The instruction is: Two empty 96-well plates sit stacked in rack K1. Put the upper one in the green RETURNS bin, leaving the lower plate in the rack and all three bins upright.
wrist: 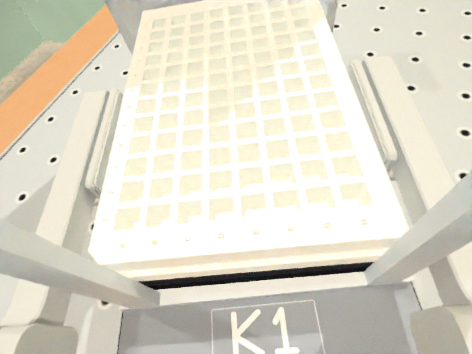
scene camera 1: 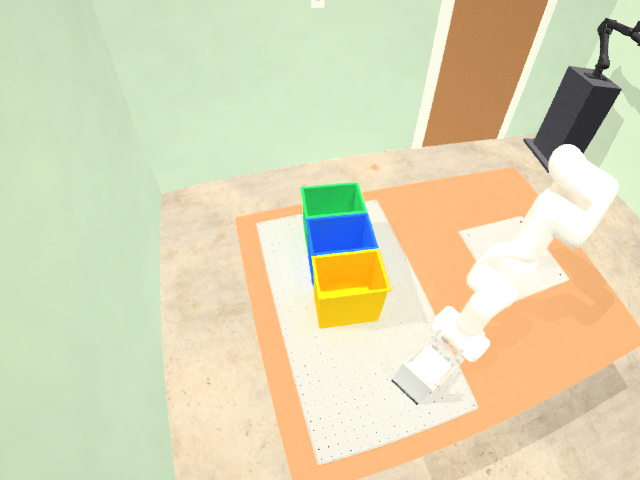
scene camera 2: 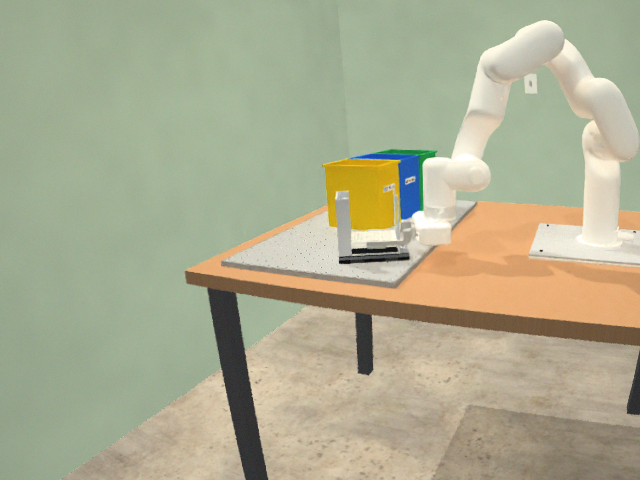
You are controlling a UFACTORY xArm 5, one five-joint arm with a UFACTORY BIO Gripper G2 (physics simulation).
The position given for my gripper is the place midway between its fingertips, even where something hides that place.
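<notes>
I can see my gripper [scene camera 1: 423, 372], and I find my gripper [wrist: 233, 91] in the wrist view as well; it is also my gripper [scene camera 2: 366, 239] that I see from scene camera 2. There is a blue general bin [scene camera 1: 344, 233], and the same blue general bin [scene camera 2: 408, 167] shows again. I see a yellow bin [scene camera 1: 349, 288] too, with a further sight of the yellow bin [scene camera 2: 370, 182]. In the wrist view the blue general bin is out of frame. The yellow bin is out of frame in the wrist view too.
</notes>
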